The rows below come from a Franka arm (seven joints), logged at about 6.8 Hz.
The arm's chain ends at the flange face. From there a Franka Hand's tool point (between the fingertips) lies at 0.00 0.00 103.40 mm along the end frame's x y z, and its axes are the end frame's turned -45 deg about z.
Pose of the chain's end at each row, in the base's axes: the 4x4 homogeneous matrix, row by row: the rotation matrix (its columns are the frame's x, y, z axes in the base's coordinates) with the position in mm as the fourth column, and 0 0 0 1 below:
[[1.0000 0.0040 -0.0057 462.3], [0.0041 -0.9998 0.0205 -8.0], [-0.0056 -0.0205 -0.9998 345.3], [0 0 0 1]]
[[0.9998 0.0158 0.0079 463.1], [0.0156 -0.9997 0.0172 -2.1], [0.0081 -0.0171 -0.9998 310.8], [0 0 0 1]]
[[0.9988 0.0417 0.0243 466.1], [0.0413 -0.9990 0.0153 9.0], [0.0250 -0.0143 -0.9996 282.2], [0 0 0 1]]
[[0.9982 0.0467 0.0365 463.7], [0.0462 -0.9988 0.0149 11.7], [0.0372 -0.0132 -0.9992 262.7], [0 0 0 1]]
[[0.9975 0.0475 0.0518 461.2], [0.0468 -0.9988 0.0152 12.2], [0.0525 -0.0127 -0.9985 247.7], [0 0 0 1]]
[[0.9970 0.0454 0.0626 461.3], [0.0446 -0.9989 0.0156 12.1], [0.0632 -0.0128 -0.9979 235.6], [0 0 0 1]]
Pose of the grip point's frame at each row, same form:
[[0.7043 0.7099 -0.0057 461.7], [0.7099 -0.7041 0.0205 -5.9], [0.0105 -0.0185 -0.9998 241.9], [0 0 0 1]]
[[0.6958 0.7181 0.0079 463.9], [0.7179 -0.6959 0.0172 -0.3], [0.0178 -0.0064 -0.9998 207.4], [0 0 0 1]]
[[0.6768 0.7357 0.0243 468.6], [0.7356 -0.6772 0.0153 10.6], [0.0278 0.0076 -0.9996 178.8], [0 0 0 1]]
[[0.6728 0.7389 0.0365 467.5], [0.7389 -0.6736 0.0149 13.2], [0.0356 0.0170 -0.9992 159.4], [0 0 0 1]]
[[0.6718 0.7389 0.0518 466.6], [0.7394 -0.6732 0.0152 13.8], [0.0461 0.0281 -0.9985 144.5], [0 0 0 1]]
[[0.6729 0.7371 0.0626 467.8], [0.7379 -0.6748 0.0156 13.7], [0.0537 0.0356 -0.9979 132.4], [0 0 0 1]]

